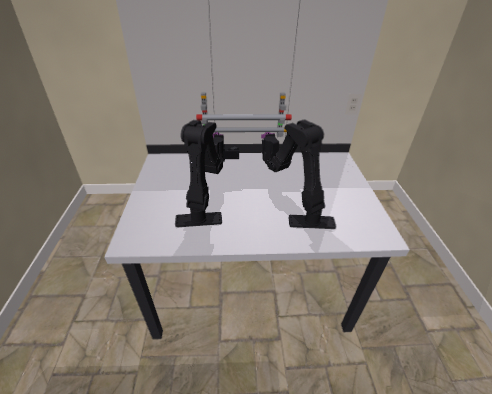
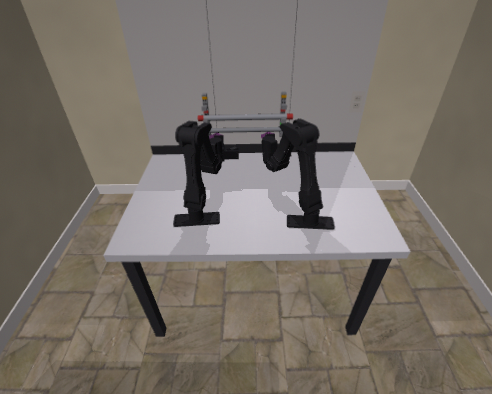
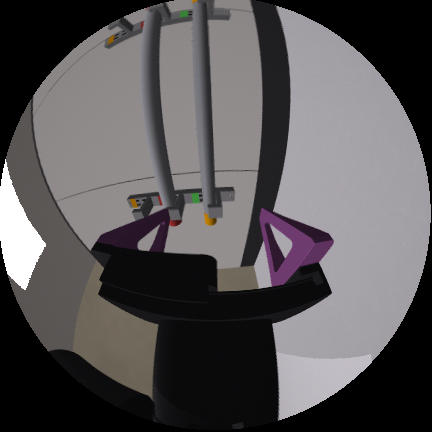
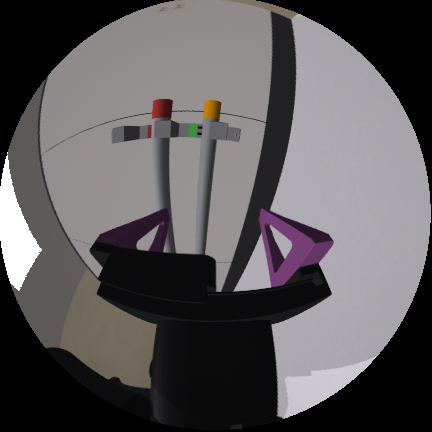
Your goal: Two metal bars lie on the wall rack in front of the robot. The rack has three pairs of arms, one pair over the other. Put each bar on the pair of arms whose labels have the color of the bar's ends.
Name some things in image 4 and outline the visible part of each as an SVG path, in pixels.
The right gripper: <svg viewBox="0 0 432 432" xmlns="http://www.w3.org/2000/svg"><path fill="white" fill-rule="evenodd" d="M328 233L261 207L259 224L271 287L241 291L216 291L216 265L213 257L206 254L163 252L169 222L167 208L162 208L98 235L89 249L91 255L102 266L97 278L100 284L96 294L121 310L156 324L151 363L150 400L153 417L158 422L196 429L199 425L230 425L230 429L262 425L274 420L277 414L277 374L271 324L295 316L331 295L328 283L318 264L333 244L333 240ZM158 225L149 249L137 249L137 240ZM269 224L291 241L292 246L285 259L274 240Z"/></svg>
A red-ended bar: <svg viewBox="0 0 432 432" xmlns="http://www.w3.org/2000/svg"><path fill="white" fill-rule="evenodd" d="M159 98L153 100L151 115L153 193L156 211L167 208L169 215L163 251L176 253L169 191L169 137L153 138L154 121L170 120L172 100Z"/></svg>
An orange-ended bar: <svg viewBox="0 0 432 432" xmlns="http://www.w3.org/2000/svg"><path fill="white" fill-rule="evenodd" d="M217 100L204 101L197 183L195 254L205 254L216 139L207 138L209 121L219 121L221 102Z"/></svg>
